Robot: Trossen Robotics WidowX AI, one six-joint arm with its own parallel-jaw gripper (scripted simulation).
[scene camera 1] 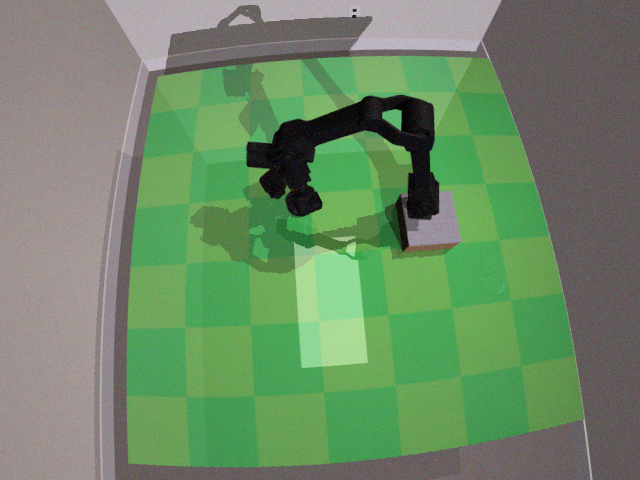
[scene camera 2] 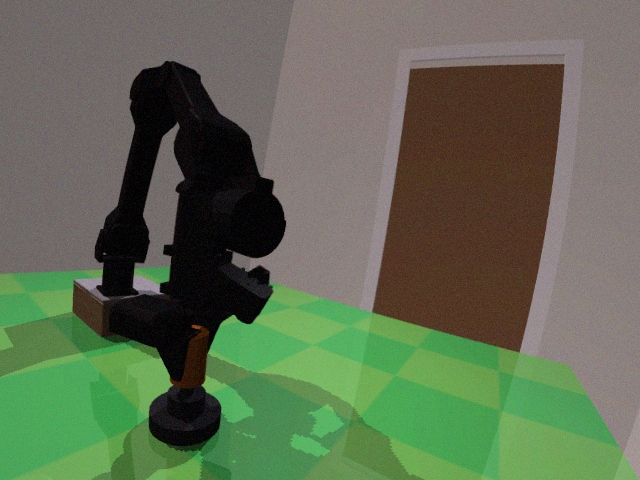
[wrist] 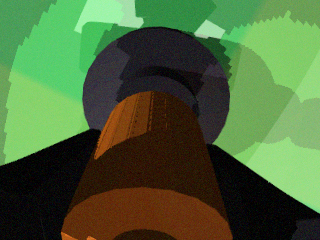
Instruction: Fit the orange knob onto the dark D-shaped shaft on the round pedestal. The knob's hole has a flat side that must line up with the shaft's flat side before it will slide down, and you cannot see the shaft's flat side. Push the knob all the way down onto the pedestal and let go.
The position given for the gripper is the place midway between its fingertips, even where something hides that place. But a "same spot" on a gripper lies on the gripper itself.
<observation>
gripper: scene camera 1 299, 193; scene camera 2; wrist
same spot on gripper: [wrist: 45, 182] = [scene camera 2: 211, 331]
</observation>
